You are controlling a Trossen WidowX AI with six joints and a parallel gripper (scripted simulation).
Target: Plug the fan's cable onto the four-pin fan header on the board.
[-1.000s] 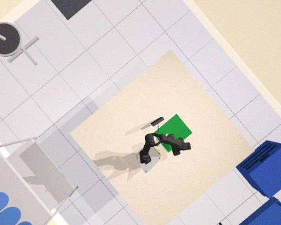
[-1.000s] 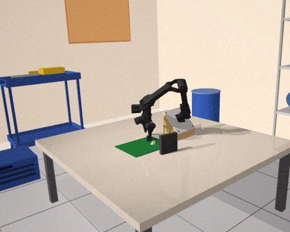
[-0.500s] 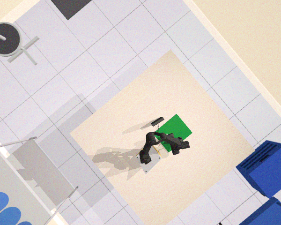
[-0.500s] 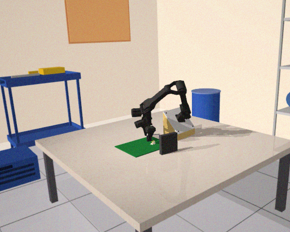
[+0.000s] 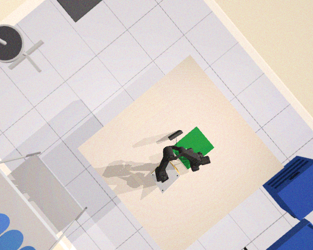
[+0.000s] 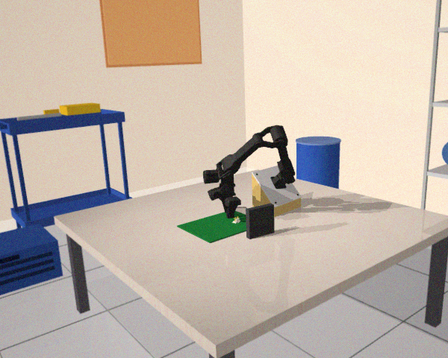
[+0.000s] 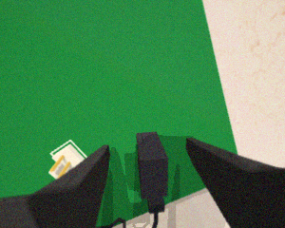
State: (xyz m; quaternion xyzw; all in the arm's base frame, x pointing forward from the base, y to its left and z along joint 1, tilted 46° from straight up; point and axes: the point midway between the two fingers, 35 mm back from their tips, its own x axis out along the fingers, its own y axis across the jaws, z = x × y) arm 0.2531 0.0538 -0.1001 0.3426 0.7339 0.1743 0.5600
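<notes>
My gripper tip is now 10 mm short of the fan header, 70 mm to the right of it and 20 mm above it. Round my gripper tip: black fan (10 mm ahead, 230 mm to the left, 40 mm above); then green circuit board (70 mm ahead, 50 mm to the left, 30 mm below); then black plug (10 mm behind, 10 mm above).
</notes>
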